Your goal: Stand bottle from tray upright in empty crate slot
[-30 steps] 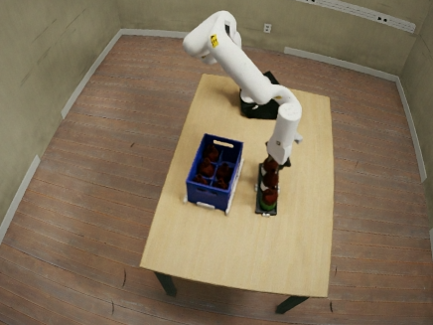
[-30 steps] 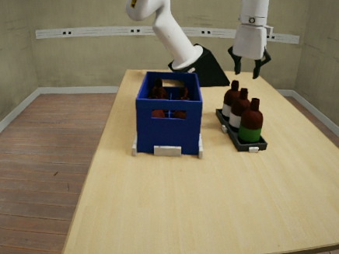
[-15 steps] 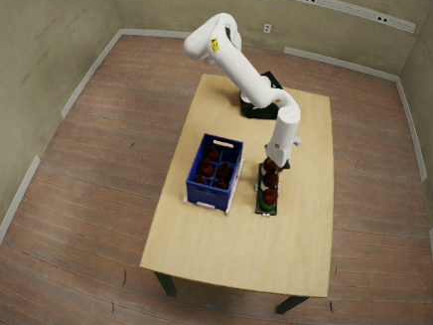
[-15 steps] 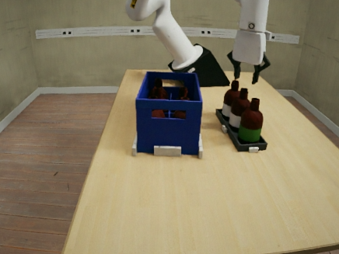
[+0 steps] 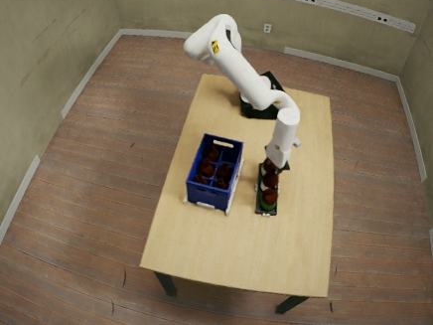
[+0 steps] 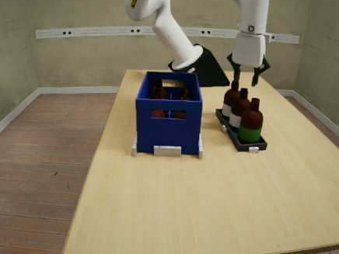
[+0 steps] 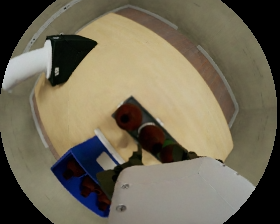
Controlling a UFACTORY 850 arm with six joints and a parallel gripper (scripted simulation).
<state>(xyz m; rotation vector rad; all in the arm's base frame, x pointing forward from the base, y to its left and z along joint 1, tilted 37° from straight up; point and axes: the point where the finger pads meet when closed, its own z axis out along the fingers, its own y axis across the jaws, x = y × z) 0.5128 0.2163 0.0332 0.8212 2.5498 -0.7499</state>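
My hand is 180 mm above the dark tray. From my hand the other things lie so: blue crate (20 mm ahead, 250 mm to the right, 110 mm below).
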